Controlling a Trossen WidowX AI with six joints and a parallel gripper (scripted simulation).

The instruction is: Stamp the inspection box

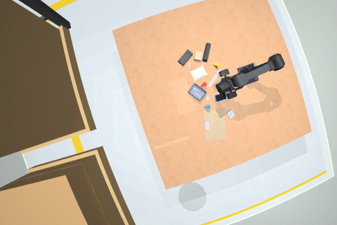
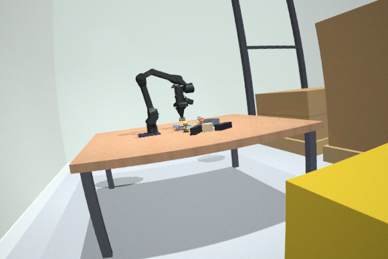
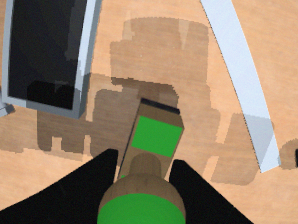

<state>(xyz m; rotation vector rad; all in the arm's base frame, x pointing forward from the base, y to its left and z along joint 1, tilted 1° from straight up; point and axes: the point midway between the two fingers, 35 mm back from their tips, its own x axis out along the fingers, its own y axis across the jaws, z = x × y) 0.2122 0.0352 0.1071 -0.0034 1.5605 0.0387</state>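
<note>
Right now my gripper tip is 3 cm short of the dark ink pad, 8 cm to the right of it and 8 cm above it. From my gripper tip the other things lie so: red-topped stamp 12 cm ahead, 5 cm to the right, 6 cm below; grey bar 2 cm ahead, 7 cm to the right, 8 cm below; white card 13 cm ahead, 14 cm to the right, 8 cm below.
</note>
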